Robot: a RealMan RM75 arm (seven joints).
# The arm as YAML. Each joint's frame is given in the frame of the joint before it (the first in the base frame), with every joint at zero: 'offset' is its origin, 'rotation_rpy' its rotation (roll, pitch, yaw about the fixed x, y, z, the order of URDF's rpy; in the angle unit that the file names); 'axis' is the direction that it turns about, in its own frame. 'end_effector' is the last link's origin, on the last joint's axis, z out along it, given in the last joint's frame.
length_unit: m
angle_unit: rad
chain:
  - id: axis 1
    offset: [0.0, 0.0, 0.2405]
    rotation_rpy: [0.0, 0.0, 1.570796]
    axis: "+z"
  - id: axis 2
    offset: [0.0, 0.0, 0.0]
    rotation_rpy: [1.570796, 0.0, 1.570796]
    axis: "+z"
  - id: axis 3
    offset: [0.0, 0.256, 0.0]
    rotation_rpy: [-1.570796, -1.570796, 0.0]
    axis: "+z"
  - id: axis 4
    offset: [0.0, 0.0, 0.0]
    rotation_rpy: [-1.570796, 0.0, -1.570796]
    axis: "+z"
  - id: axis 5
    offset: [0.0, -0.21, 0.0]
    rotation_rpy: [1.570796, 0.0, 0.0]
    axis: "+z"
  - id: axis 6
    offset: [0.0, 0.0, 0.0]
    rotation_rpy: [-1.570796, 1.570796, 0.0]
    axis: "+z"
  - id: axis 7
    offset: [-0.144, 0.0, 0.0]
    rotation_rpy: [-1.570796, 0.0, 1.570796]
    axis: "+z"
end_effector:
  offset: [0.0, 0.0, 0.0]
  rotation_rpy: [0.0, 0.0, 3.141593]
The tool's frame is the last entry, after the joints.
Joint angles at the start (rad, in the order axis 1, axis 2, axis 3, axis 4, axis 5, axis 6, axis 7):
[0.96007 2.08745 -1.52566 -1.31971 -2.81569 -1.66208 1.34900]
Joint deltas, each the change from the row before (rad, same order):
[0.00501 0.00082 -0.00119 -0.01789 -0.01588 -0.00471 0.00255]
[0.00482 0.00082 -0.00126 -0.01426 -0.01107 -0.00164 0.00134]
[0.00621 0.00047 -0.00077 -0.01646 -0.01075 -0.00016 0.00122]
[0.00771 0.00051 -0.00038 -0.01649 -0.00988 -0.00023 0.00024]
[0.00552 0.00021 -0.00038 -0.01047 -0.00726 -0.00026 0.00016]
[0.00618 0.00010 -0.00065 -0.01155 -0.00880 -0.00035 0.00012]
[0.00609 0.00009 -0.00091 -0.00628 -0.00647 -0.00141 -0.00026]
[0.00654 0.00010 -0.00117 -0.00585 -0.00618 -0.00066 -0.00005]
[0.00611 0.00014 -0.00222 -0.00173 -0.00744 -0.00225 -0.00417]
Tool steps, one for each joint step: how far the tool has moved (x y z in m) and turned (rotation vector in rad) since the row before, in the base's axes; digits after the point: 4 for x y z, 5 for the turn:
[-0.0045 0.0007 0.0027 0.01411 -0.00704 0.01740]
[-0.0042 0.0006 0.0019 0.01072 -0.00346 0.01657]
[-0.0054 0.0008 0.0022 0.01250 -0.00128 0.02062]
[-0.0060 0.0007 0.0022 0.01156 -0.00055 0.02247]
[-0.0040 0.0005 0.0015 0.00809 -0.00114 0.01489]
[-0.0044 0.0006 0.0018 0.00950 -0.00198 0.01662]
[-0.0032 0.0003 0.0011 0.00543 -0.00333 0.01146]
[-0.0034 0.0004 0.0010 0.00545 -0.00293 0.01202]
[-0.0021 0.0003 0.0006 0.00169 -0.00885 0.01026]

